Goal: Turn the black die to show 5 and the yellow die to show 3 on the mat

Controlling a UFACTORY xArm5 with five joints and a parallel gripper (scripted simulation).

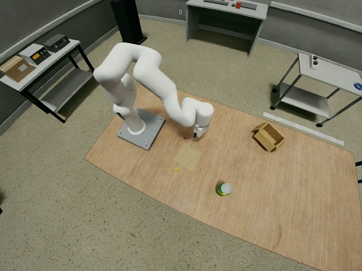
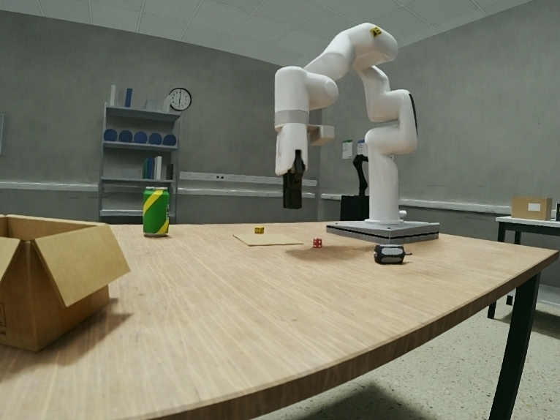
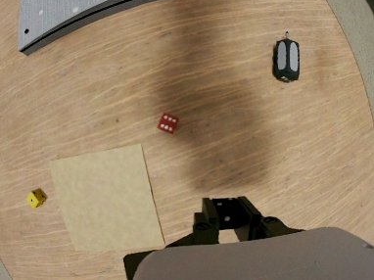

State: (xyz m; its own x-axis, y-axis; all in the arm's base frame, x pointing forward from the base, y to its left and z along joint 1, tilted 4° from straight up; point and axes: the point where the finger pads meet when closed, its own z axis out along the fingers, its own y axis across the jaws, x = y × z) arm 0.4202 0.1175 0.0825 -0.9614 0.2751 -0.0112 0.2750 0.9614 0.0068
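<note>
Now: the black die 1 cm below my hand. Also, from my hand: small black device: 17 cm to the left, 14 cm behind, 10 cm below; then tan mat: 14 cm to the right, 11 cm below, 1 cm behind; then red die: 10 cm below, 9 cm behind, 2 cm to the right.
</note>
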